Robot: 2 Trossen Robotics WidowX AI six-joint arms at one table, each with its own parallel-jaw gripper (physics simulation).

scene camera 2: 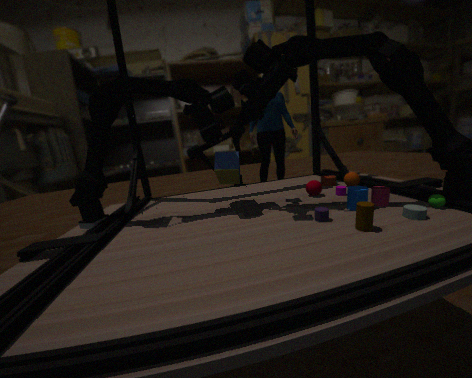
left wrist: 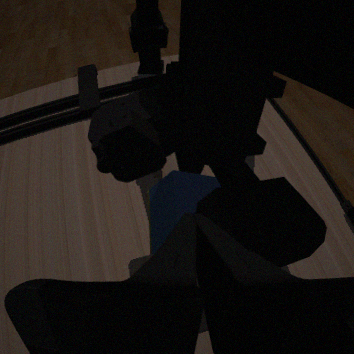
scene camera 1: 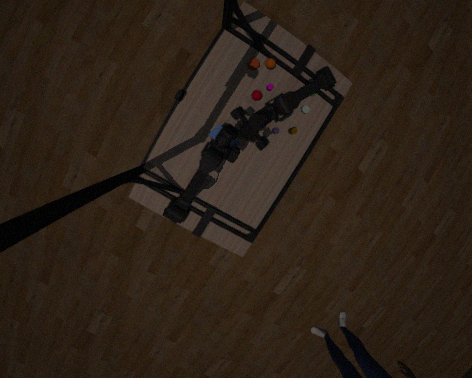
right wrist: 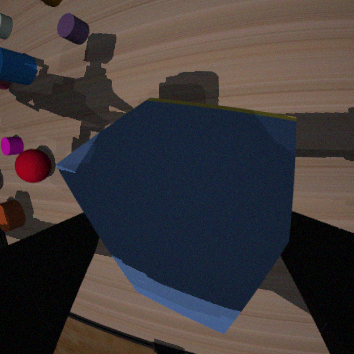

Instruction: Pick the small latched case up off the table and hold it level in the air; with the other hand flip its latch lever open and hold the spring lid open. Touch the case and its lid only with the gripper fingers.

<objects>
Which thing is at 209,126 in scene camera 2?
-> The right gripper.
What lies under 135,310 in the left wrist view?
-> The left gripper.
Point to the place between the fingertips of the right gripper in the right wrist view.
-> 184,215
</objects>
